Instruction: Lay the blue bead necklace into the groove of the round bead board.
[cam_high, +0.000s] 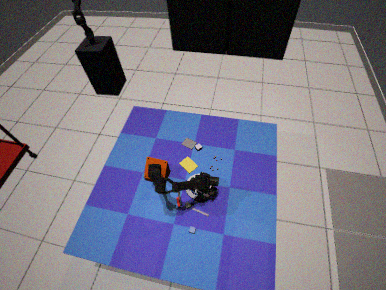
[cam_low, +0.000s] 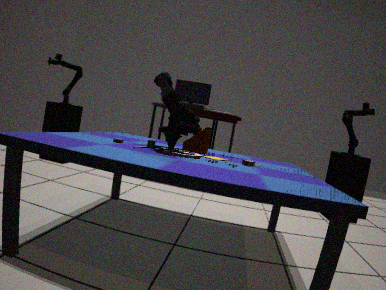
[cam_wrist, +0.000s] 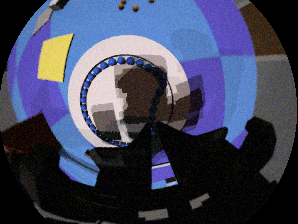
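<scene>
The round white bead board lies 4 cm to the left of my gripper tip, 3 cm behind it and 1 cm below it. From my gripper tip the other things lie so: red-handled tool 15 cm behind, 8 cm to the right, 1 cm below; yellow card 21 cm to the left, 14 cm behind, 1 cm below; thin pale stick 14 cm to the right, 1 cm below.
</scene>
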